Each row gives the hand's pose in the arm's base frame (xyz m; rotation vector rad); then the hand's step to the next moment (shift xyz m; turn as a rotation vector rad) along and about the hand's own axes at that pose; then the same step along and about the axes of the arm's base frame.
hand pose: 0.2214 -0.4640 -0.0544 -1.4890 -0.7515 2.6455
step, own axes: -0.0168 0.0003 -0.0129 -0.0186 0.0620 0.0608
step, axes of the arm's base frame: 0.0197 0.0008 0.0078 -0.0256 -0.0836 0.0155
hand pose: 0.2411 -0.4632 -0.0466 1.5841 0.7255 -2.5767
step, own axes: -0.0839 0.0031 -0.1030 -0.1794 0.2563 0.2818
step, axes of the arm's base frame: 0.1273 0.0209 0.0319 -0.0819 -0.3796 0.1627
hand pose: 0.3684 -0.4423 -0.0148 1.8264 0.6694 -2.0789
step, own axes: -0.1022 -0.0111 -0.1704 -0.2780 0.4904 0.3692
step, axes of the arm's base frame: 0.1544 0.0899 0.0876 -0.0224 -0.6322 0.2323
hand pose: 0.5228 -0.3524 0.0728 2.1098 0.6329 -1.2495
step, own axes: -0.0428 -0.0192 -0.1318 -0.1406 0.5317 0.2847
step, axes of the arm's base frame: 0.0481 0.1018 0.0830 0.1170 -0.5888 0.1521
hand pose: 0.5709 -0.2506 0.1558 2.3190 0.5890 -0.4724
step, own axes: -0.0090 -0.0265 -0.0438 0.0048 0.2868 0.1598
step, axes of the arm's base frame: -0.0141 0.0455 0.0208 0.1291 -0.2994 0.0389
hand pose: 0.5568 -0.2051 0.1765 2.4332 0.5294 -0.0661
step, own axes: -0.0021 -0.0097 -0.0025 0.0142 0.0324 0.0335
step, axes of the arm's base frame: -0.0059 0.0077 -0.0033 0.0284 -0.0382 -0.0103
